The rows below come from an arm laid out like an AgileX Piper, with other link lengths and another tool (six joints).
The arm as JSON. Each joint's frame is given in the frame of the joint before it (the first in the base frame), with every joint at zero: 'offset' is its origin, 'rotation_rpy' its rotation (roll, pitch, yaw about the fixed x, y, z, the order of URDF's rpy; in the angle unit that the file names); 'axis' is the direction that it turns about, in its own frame. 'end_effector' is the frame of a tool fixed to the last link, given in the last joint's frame.
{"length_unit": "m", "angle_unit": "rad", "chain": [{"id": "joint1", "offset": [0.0, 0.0, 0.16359], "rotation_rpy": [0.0, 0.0, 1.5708], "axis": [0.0, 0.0, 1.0]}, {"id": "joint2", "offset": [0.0, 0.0, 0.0], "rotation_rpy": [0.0, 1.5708, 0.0], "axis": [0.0, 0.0, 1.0]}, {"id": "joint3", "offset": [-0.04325, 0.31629, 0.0], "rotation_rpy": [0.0, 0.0, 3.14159], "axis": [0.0, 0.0, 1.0]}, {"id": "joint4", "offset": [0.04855, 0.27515, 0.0], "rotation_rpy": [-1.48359, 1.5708, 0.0], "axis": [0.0, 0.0, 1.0]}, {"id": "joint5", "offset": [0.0, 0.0, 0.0], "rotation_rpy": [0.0, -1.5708, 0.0], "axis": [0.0, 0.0, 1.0]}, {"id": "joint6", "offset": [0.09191, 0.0, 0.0], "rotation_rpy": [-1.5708, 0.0, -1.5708], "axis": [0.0, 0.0, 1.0]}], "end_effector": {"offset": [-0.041, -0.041, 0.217], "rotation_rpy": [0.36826, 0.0, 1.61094]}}
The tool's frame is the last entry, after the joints.
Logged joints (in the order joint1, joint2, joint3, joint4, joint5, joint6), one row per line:
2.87 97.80 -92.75 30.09 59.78 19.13
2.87 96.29 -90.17 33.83 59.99 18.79
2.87 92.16 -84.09 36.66 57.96 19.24
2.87 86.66 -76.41 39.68 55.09 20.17
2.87 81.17 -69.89 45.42 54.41 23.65
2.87 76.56 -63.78 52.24 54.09 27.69
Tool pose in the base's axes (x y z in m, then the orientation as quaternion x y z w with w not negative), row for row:
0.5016 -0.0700 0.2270 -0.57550 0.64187 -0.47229 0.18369
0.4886 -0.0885 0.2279 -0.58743 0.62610 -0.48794 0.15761
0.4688 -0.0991 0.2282 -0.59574 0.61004 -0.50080 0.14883
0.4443 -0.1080 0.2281 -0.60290 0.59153 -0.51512 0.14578
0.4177 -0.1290 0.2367 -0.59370 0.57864 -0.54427 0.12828
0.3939 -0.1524 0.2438 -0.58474 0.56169 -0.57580 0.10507
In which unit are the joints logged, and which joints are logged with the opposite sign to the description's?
The joints are logged in degrees. Opposite sign: joint4.
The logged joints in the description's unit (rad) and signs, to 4 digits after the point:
0.0501 1.7069 -1.6188 -0.5252 1.0434 0.3339
0.0501 1.6806 -1.5738 -0.5904 1.0470 0.3279
0.0501 1.6085 -1.4676 -0.6398 1.0116 0.3358
0.0501 1.5125 -1.3336 -0.6925 0.9615 0.3520
0.0501 1.4167 -1.2198 -0.7927 0.9496 0.4128
0.0501 1.3362 -1.1132 -0.9118 0.9440 0.4833

